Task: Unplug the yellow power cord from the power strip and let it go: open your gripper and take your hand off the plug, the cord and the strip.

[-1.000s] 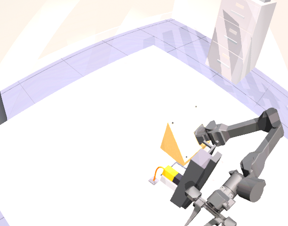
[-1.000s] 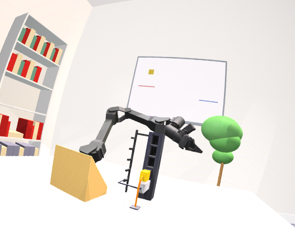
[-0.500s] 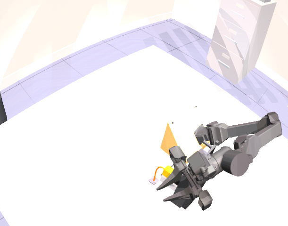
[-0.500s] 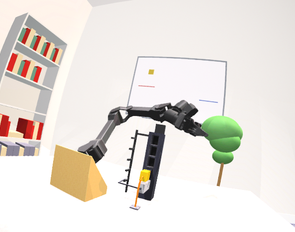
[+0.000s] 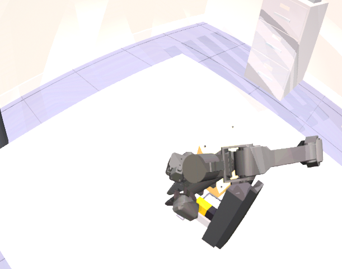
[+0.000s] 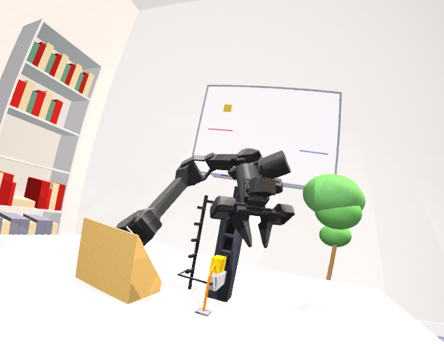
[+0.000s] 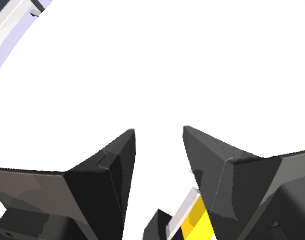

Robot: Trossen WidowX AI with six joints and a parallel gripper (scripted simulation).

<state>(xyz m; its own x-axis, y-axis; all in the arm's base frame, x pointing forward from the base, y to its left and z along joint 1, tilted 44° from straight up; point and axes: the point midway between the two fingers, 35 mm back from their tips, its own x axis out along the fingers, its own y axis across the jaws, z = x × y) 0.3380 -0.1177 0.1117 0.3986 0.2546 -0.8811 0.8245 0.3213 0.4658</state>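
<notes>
Right now the yellow plug is 10 cm behind my gripper tip, 8 cm to the left of it and 6 cm below it. From my gripper tip the other things lie so: grey pad: 17 cm below, 9 cm behind, 1 cm to the left.
</notes>
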